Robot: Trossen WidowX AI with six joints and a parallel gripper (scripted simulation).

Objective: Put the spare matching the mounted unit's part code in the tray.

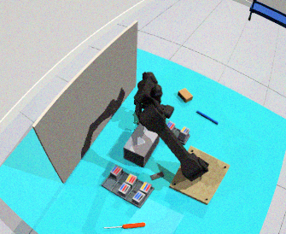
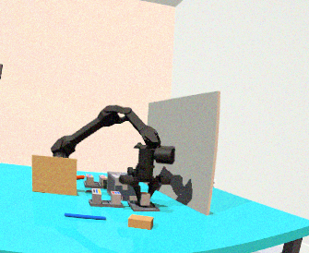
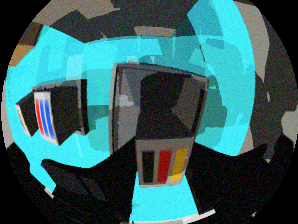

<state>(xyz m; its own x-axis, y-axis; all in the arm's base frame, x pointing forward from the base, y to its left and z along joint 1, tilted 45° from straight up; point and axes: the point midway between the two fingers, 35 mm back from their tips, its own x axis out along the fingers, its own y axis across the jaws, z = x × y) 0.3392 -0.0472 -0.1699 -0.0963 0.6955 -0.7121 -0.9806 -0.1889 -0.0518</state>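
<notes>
My gripper tip is now 2 cm below the spare. The rest, counted from my gripper tip: grey mounted unit (18 cm to the left, 7 cm behind, 3 cm above); dark tray (2 cm below); blue pen (22 cm behind, 19 cm to the right, 2 cm below).
</notes>
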